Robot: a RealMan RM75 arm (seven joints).
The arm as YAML. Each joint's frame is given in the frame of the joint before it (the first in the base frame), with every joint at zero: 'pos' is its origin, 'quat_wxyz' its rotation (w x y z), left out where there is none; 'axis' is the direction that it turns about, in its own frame. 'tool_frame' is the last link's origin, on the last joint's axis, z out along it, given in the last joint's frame.
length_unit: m
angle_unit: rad
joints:
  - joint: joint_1
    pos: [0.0, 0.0, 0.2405]
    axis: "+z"
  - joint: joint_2
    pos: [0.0, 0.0, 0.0]
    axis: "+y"
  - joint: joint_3
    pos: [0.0, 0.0, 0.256]
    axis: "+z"
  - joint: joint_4
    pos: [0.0, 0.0, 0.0]
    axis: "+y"
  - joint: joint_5
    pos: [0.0, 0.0, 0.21]
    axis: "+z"
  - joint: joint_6
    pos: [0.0, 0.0, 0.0]
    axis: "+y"
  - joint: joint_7
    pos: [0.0, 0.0, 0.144]
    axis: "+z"
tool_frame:
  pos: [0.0, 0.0, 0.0]
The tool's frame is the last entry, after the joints.
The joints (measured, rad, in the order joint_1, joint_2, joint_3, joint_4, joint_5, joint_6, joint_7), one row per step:
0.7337, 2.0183, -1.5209, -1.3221, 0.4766, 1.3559, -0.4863
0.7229, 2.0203, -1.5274, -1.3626, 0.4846, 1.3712, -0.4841
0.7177, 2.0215, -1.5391, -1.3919, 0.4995, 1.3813, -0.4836
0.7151, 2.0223, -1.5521, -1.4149, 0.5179, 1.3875, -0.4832
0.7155, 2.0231, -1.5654, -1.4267, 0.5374, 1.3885, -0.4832
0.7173, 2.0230, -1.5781, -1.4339, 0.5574, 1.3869, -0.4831
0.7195, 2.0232, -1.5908, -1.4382, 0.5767, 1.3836, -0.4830
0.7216, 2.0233, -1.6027, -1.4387, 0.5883, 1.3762, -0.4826
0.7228, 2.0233, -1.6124, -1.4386, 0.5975, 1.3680, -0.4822
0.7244, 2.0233, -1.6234, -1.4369, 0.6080, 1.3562, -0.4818
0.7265, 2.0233, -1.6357, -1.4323, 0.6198, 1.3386, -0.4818
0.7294, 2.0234, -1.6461, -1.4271, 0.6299, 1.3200, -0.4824
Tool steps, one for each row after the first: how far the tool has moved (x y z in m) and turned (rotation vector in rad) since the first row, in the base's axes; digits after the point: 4 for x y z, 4 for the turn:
-0.0060, -0.0042, 0.0010, -0.0047, 0.0094, 0.0171
-0.0124, -0.0083, -0.0002, -0.0173, 0.0197, 0.0362
-0.0188, -0.0121, -0.0023, -0.0324, 0.0318, 0.0551
-0.0242, -0.0152, -0.0056, -0.0492, 0.0440, 0.0703
-0.0290, -0.0178, -0.0089, -0.0652, 0.0561, 0.0836
-0.0334, -0.0203, -0.0124, -0.0811, 0.0679, 0.0954
-0.0363, -0.0216, -0.0155, -0.0906, 0.0746, 0.1056
-0.0385, -0.0226, -0.0180, -0.0968, 0.0808, 0.1140
-0.0409, -0.0234, -0.0209, -0.1026, 0.0886, 0.1235
-0.0435, -0.0237, -0.0243, -0.1071, 0.0988, 0.1345
-0.0461, -0.0236, -0.0273, -0.1091, 0.1087, 0.1459

